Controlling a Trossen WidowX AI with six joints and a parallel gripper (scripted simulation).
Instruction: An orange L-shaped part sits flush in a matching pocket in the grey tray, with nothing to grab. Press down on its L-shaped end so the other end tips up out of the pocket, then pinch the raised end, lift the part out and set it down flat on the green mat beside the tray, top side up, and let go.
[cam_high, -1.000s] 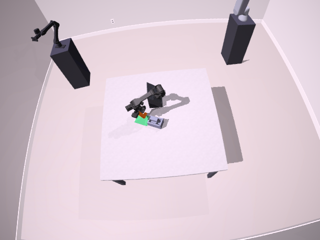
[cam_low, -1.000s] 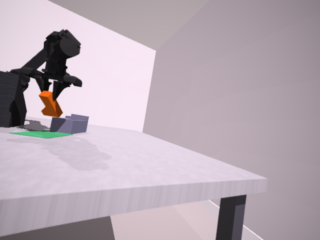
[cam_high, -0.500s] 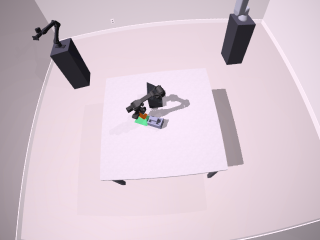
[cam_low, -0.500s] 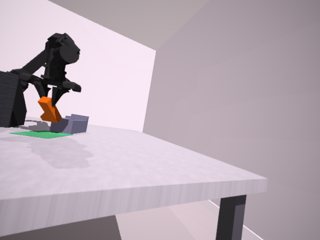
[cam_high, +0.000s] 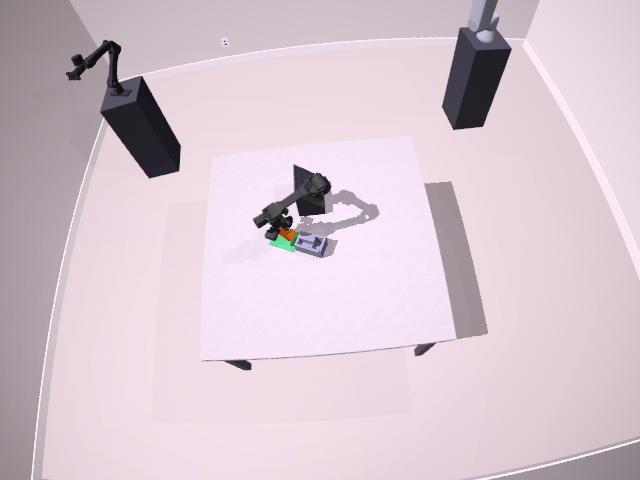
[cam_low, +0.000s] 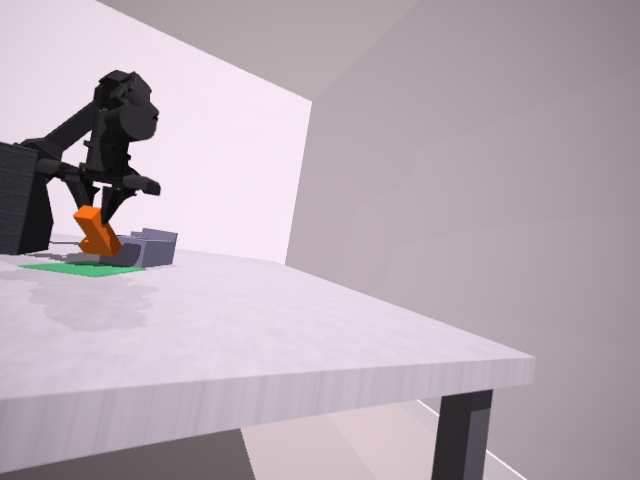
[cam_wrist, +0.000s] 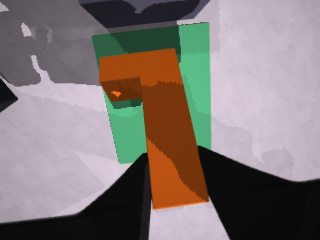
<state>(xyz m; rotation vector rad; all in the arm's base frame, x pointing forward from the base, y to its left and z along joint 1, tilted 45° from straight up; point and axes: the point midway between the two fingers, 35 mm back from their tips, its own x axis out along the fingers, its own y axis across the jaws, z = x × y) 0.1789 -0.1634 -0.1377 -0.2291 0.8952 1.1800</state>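
The orange L-shaped part is 30 mm to the left of my gripper tip and 30 mm below it. Round my gripper tip: green mat: 10 mm ahead, 20 mm to the left, 100 mm below.
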